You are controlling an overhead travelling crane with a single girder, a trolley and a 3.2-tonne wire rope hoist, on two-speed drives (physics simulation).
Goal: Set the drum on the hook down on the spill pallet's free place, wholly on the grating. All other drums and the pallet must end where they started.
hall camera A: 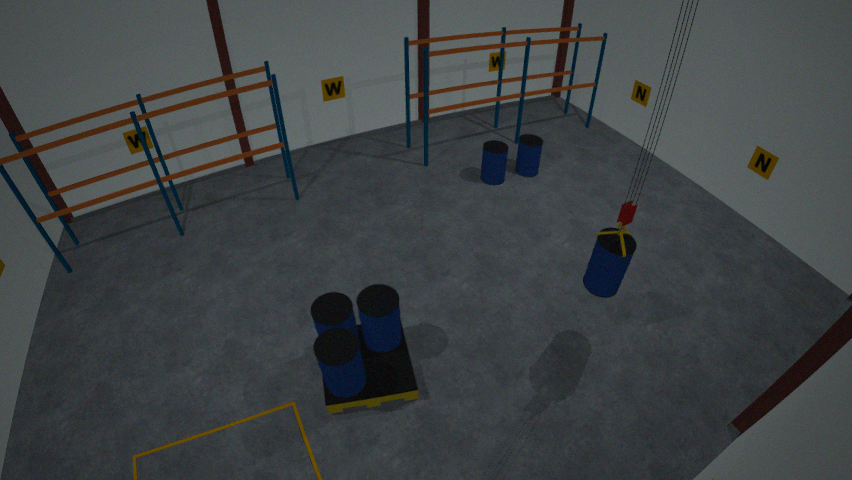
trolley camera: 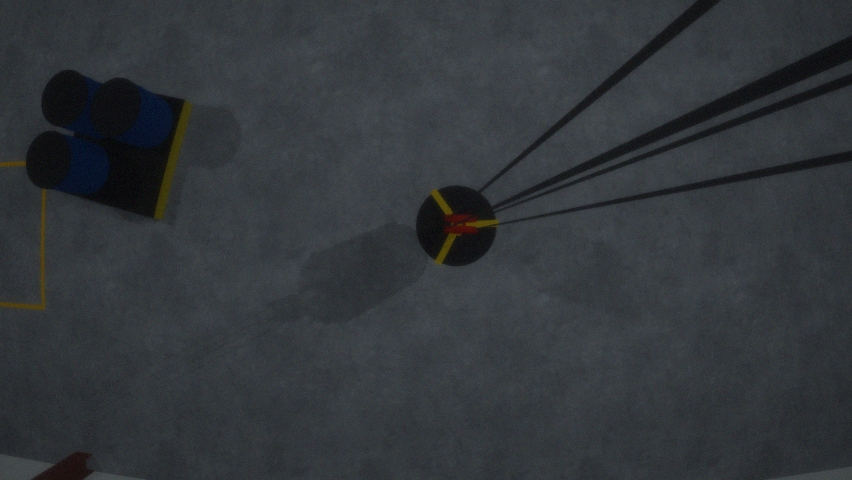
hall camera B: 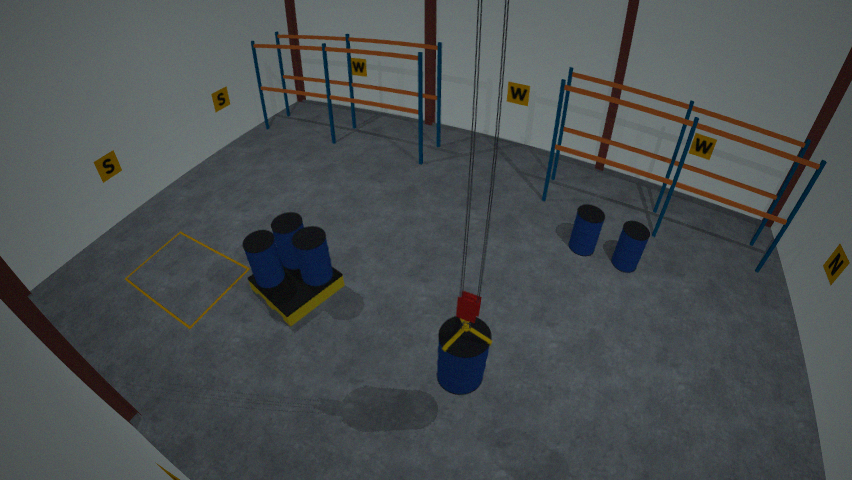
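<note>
A blue drum with a black lid [hall camera A: 608,271] [hall camera B: 460,366] [trolley camera: 471,250] hangs in the air, slightly tilted in the hall camera A view, its shadow apart from it. My gripper [hall camera A: 620,231] [hall camera B: 466,326] [trolley camera: 457,224], a yellow three-armed grab under the red hook block, is shut on this drum. The black and yellow spill pallet [hall camera A: 390,375] [hall camera B: 295,307] [trolley camera: 134,178] stands well to the left of it in all three views. Three upright blue drums stand on it. Its free place is the near right corner in the hall camera A view, the lower right in the trolley view.
Two blue drums [hall camera A: 494,163] [hall camera B: 586,231] stand on the floor by a rack. The blue and orange racks [hall camera A: 426,119] [hall camera B: 420,119] line the W wall. A yellow outlined rectangle [hall camera A: 214,429] [hall camera B: 214,250] [trolley camera: 43,250] is marked beside the pallet.
</note>
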